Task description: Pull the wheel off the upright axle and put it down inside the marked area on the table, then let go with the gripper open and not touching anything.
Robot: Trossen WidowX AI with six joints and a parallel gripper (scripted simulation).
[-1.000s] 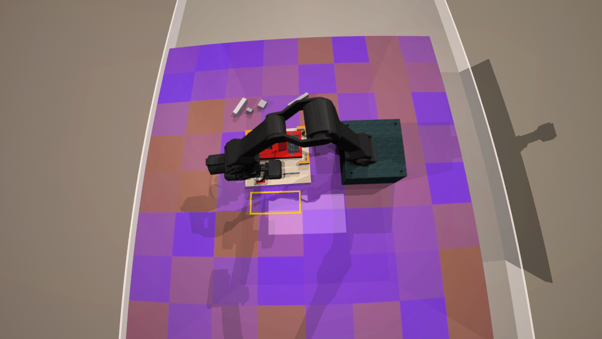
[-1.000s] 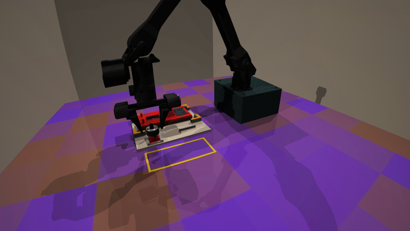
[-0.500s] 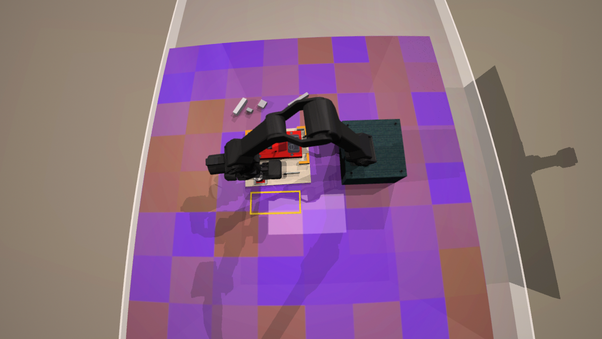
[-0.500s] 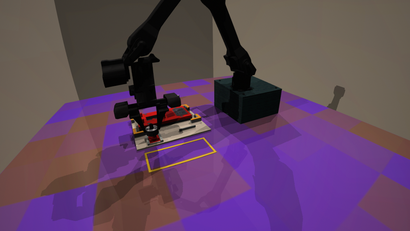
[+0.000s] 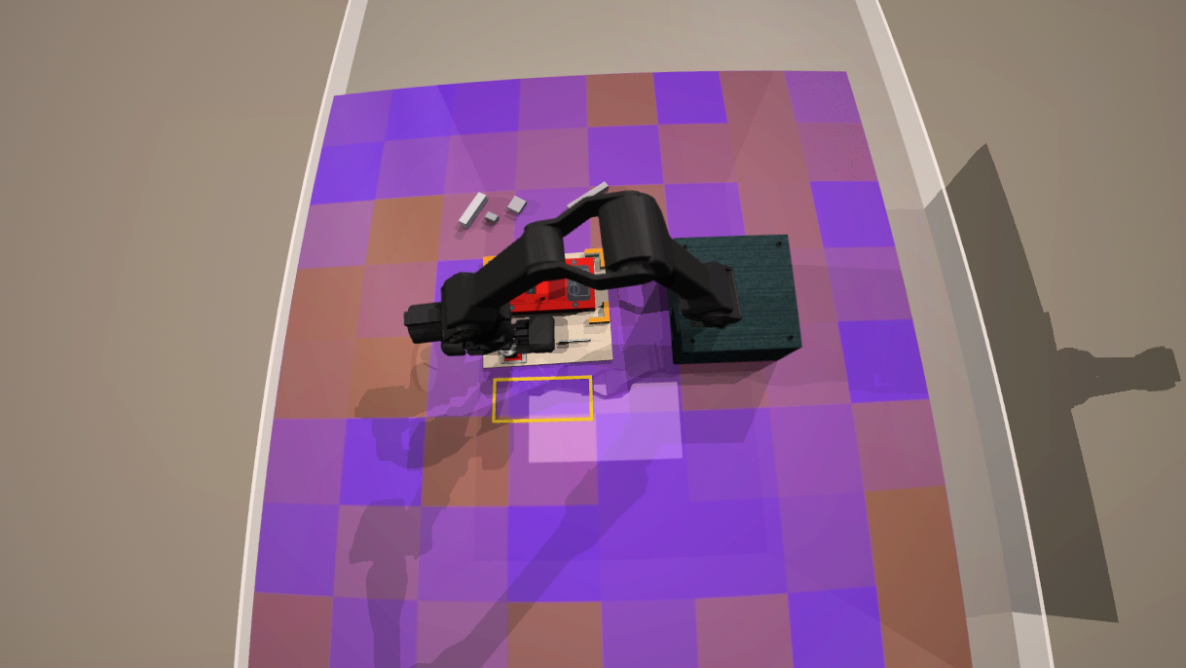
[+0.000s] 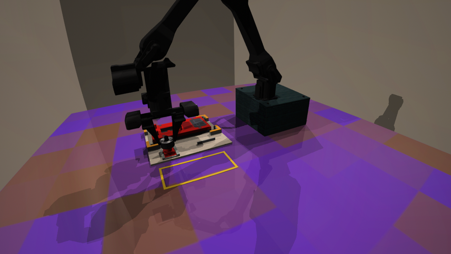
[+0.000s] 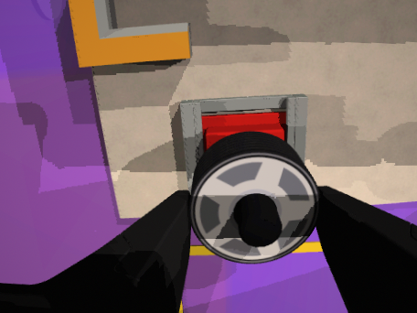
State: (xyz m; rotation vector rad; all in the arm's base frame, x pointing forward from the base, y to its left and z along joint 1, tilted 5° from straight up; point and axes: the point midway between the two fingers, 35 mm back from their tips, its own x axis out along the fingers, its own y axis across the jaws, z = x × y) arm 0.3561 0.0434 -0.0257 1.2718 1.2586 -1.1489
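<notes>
My gripper tip is 1 cm above the upright axle. Round my gripper tip: wheel right at my gripper tip.
</notes>
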